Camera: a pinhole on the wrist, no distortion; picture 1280 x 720 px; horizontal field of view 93.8 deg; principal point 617.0 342.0 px. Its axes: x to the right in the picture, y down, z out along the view. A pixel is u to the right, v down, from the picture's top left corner.
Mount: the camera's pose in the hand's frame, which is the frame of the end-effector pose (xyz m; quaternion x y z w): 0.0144 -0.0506 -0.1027 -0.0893 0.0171 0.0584 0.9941
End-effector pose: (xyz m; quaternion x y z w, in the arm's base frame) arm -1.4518 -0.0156 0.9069 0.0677 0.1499 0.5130 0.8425
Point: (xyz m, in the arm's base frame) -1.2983 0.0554 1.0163
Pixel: 806.4 169.7
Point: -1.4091 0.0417 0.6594
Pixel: behind the camera
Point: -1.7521 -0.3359 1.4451
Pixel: 47.0 640.7
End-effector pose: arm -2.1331 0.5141 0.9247 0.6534 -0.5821 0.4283 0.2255
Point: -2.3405 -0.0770 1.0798
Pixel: 1192.9 596.4
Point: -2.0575 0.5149 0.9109
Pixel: 439.0 160.5
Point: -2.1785 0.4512 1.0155
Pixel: 1191.5 673.5
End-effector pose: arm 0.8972 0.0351 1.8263 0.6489 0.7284 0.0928 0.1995
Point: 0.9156 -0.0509 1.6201
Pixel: 452.3 197.1
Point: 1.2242 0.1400 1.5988
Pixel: 759.5 568.2
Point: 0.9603 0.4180 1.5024
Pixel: 1235.6 214.9
